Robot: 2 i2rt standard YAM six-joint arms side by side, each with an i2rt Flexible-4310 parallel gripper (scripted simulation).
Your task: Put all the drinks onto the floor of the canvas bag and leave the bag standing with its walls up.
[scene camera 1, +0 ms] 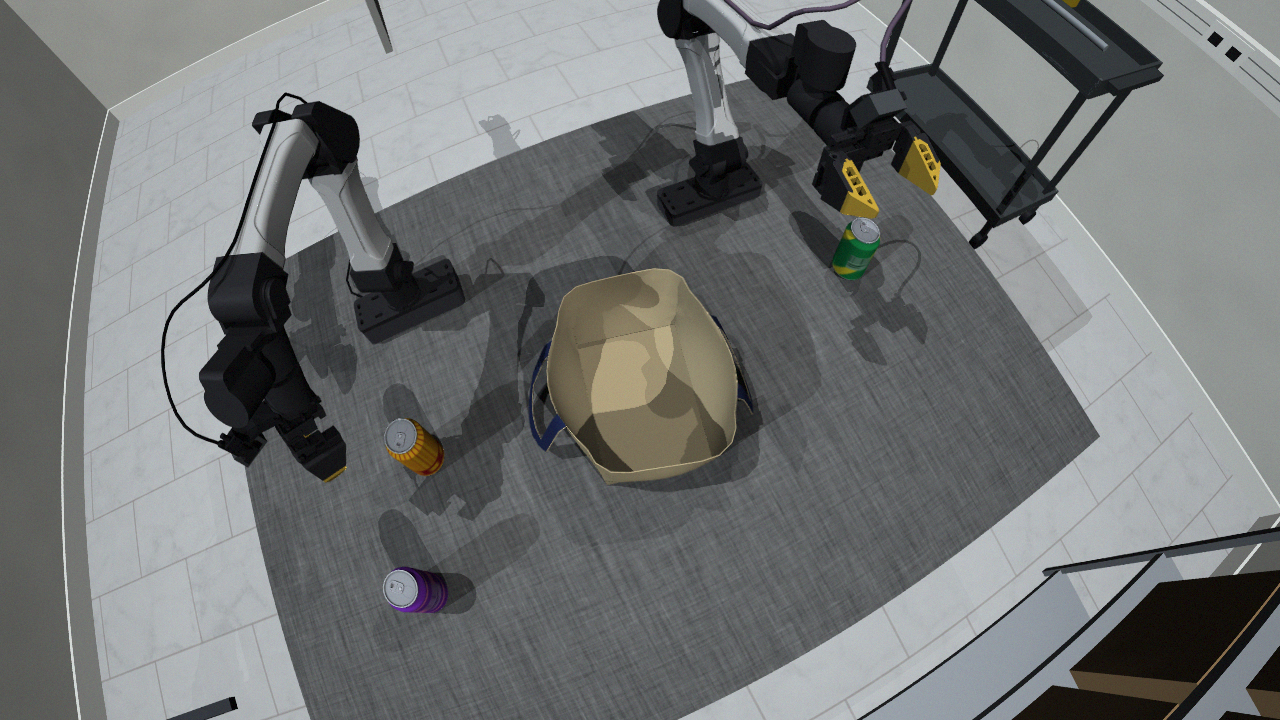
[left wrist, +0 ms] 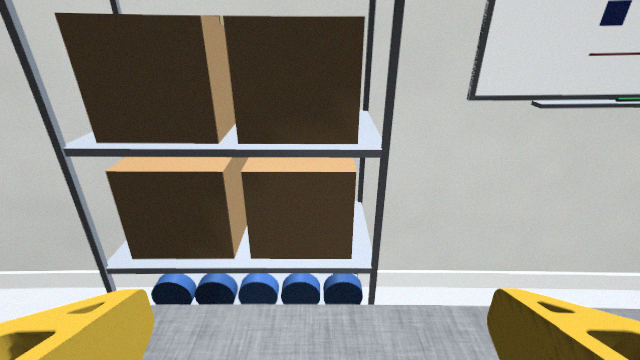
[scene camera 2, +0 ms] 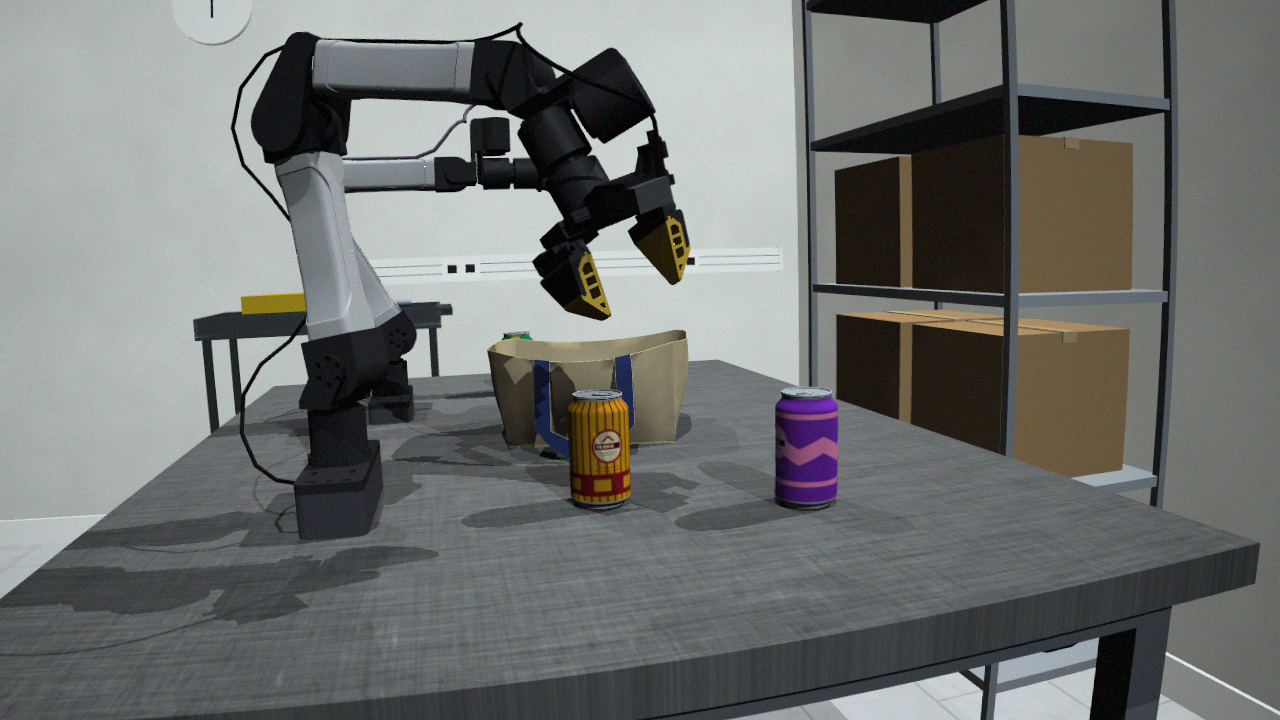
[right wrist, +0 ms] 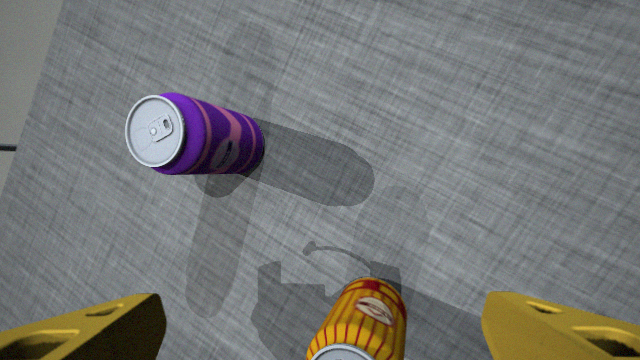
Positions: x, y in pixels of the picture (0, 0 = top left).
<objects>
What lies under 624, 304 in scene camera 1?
A canvas bag.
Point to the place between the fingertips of my right gripper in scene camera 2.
643, 300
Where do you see an arm base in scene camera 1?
456, 299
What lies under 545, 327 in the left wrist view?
My left gripper.
</objects>
